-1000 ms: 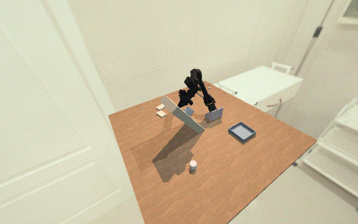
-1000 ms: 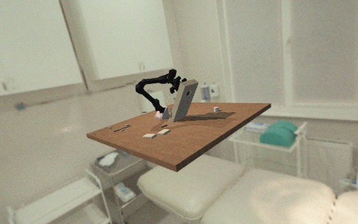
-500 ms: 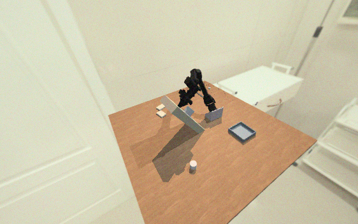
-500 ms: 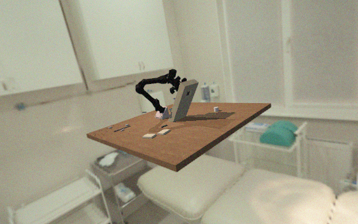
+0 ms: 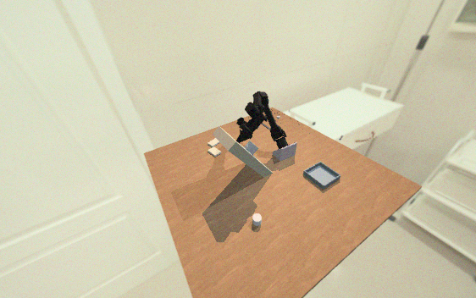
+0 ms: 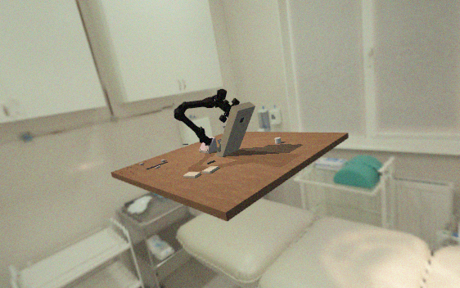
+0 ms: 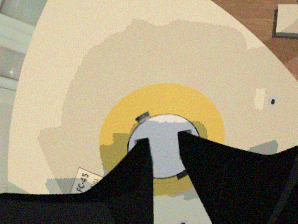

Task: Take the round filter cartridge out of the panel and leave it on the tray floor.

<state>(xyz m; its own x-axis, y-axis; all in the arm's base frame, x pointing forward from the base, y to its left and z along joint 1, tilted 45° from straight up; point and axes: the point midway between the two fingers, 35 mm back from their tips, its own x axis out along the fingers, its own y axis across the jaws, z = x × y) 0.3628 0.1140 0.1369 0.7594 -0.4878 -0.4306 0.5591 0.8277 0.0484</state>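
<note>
The round grey filter cartridge is 10 mm below my gripper tip and 10 mm ahead of it. The rest, counted from my gripper tip: tray 420 mm behind, 300 mm to the left, 270 mm below.
</note>
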